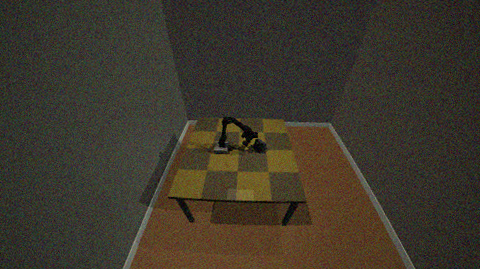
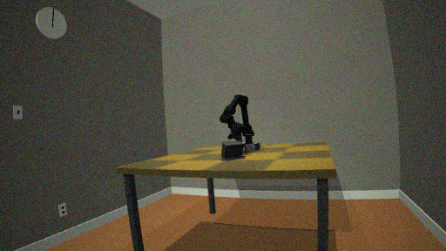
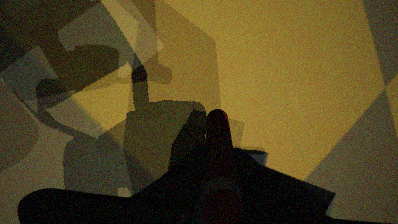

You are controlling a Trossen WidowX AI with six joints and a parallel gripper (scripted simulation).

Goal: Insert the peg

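My gripper tip is 110 mm short of the dark grey sloped panel, 40 mm to the left of it and 40 mm above it. Round my gripper tip: round red peg: 10 mm to the right, 20 mm above.
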